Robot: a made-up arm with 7 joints.
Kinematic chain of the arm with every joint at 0, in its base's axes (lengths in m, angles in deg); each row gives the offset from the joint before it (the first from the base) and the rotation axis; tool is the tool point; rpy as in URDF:
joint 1: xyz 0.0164 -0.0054 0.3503 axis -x
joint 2: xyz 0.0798 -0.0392 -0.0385 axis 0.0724 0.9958 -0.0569
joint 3: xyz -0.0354 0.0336 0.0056 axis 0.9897 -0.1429 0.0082
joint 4: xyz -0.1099 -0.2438 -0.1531 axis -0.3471 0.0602 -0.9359
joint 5: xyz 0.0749 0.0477 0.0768 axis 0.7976 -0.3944 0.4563
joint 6: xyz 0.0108 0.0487 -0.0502 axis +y
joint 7: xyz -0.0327 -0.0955 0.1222 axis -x
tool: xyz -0.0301 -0.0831 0.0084 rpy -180 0 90
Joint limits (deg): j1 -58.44..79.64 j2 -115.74..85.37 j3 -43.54..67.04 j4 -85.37..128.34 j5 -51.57..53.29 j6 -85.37..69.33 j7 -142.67..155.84
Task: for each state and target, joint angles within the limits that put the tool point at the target. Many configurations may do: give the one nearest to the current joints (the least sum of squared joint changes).
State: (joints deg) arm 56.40 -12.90 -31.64 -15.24 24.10 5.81 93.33
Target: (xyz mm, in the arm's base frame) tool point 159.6 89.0 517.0
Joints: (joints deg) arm 66.31 12.96 -43.54 -19.30 9.67 40.05 97.94
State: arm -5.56 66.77 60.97 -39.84 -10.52 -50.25 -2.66
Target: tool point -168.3 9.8 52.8
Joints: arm -6.03 35.87 66.36 -50.44 -1.63 -46.22 -9.23
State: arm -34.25 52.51 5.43 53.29 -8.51 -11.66 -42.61
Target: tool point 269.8 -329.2 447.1
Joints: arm -4.93 82.33 -43.54 52.04 36.06 16.70 -14.36
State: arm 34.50 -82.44 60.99 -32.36 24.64 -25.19 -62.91
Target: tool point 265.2 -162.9 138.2
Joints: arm 36.79 -52.16 58.82 -41.08 35.76 -26.46 -77.57
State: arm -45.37 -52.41 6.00 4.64 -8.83 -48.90 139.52
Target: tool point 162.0 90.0 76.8
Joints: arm -46.42 -72.86 17.88 13.71 -9.01 -56.34 147.26
